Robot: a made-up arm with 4 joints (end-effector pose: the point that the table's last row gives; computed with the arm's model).
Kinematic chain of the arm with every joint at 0, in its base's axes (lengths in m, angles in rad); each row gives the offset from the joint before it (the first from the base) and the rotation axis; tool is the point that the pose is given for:
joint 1: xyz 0 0 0.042 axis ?
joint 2: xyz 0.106 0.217 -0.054 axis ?
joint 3: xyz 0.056 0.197 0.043 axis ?
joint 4: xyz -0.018 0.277 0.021 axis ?
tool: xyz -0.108 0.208 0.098
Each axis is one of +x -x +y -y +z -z.
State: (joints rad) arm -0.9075 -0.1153 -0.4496 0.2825
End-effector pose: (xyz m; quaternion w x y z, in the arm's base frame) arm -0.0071 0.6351 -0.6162 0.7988 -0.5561 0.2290 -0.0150
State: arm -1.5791 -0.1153 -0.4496 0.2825
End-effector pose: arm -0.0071 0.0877 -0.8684 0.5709 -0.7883 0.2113 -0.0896
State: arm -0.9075 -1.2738 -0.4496 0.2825
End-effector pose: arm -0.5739 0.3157 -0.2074 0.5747 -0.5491 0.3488 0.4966
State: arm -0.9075 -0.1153 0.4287 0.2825
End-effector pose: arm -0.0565 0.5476 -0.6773 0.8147 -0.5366 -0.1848 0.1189
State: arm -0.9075 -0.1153 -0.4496 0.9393
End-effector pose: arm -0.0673 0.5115 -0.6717 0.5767 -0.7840 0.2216 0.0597
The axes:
joint 1: +x
joint 2: -z
joint 3: -y
joint 4: -x

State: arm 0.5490 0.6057 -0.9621 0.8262
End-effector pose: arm 0.4398 0.6722 0.5175 0.8571 0.0198 0.5091 0.0760
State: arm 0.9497 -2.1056 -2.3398 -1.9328
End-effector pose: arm -0.2990 0.2093 0.2550 0.8182 0.0883 0.5619 0.0837
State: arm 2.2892 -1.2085 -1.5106 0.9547
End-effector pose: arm -0.5398 -0.3555 0.2827 0.7117 0.0648 -0.4420 0.5422
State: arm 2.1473 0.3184 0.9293 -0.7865
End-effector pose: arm 0.0795 -0.4649 0.7017 0.1622 0.8705 -0.2548 -0.3885
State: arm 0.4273 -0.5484 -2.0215 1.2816
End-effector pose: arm -0.2419 0.6034 0.5013 0.3704 -0.4207 0.4270 0.7096
